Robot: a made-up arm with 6 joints. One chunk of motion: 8 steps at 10 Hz.
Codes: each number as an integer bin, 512 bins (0 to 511) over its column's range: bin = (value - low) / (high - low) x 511, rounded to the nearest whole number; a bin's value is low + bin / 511 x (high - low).
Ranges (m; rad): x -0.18..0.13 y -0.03..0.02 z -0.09..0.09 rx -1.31..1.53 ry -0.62..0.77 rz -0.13..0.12
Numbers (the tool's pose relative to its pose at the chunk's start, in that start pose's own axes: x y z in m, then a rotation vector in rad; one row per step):
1: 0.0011 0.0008 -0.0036 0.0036 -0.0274 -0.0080
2: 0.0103 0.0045 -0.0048 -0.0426 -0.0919 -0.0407
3: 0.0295 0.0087 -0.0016 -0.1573 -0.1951 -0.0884
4: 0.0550 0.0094 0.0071 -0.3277 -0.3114 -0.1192
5: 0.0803 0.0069 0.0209 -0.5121 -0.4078 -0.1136
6: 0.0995 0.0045 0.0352 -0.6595 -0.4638 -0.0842
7: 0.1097 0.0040 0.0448 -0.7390 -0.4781 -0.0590
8: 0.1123 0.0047 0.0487 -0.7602 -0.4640 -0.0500
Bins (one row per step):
1: 299 315 245 236 218 249
2: 314 353 242 228 194 183
3: 345 396 251 207 156 85
4: 387 403 276 177 113 22
5: 429 377 315 144 78 34
6: 461 353 355 117 57 94
7: 478 347 383 103 52 145
8: 482 355 394 99 57 164

